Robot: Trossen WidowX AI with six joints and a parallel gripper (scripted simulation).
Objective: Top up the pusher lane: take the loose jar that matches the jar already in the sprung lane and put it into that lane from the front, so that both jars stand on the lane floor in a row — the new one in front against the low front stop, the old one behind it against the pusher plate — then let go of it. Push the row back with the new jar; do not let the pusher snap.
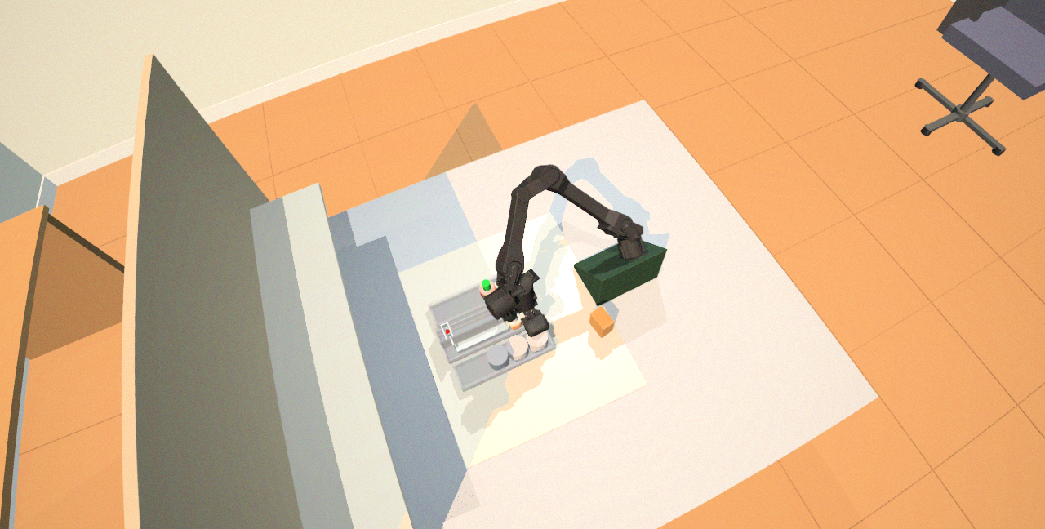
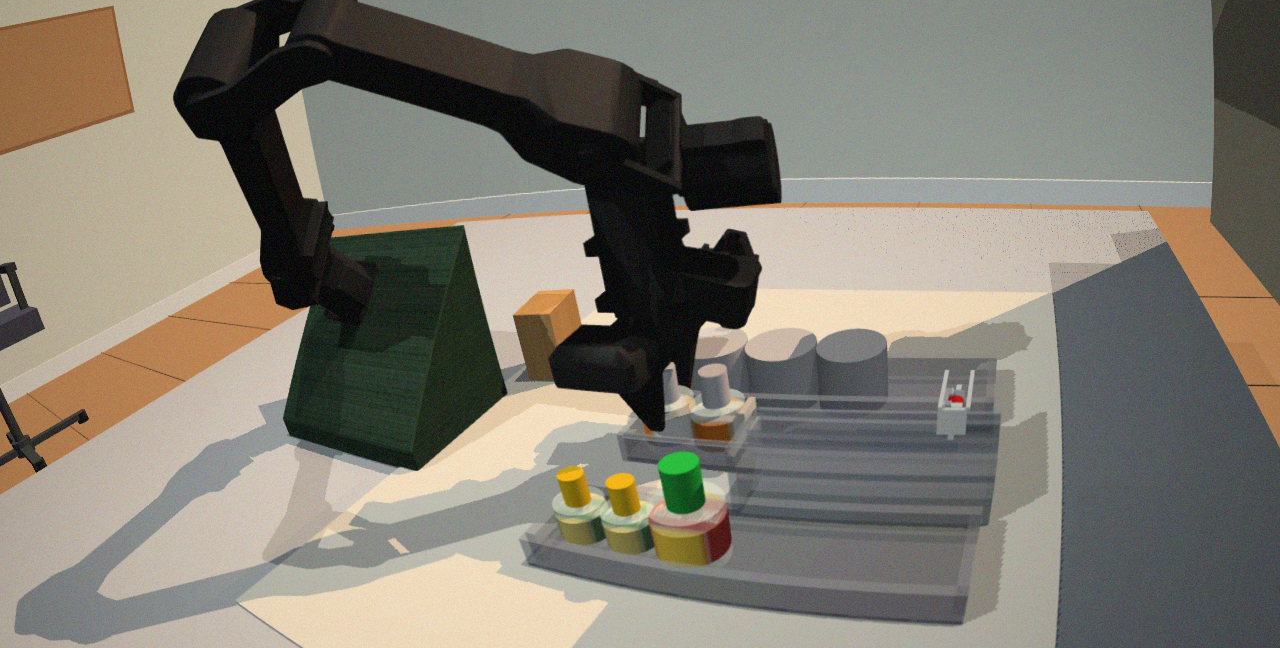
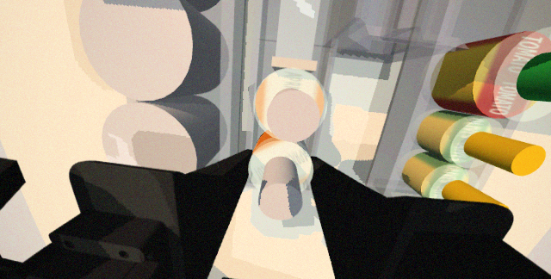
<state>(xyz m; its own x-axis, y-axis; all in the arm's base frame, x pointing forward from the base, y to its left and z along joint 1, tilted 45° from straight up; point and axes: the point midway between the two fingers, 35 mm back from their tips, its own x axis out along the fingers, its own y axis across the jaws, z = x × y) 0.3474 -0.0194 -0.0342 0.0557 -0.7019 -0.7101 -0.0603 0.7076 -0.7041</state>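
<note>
Now: the sprung lane 140 mm ahead of my gripper tip, 20 mm to the right of it and 10 mm below it. The rest, counted from my gripper tip: pusher plate (150 mm ahead, 20 mm to the right, 20 mm above).
</note>
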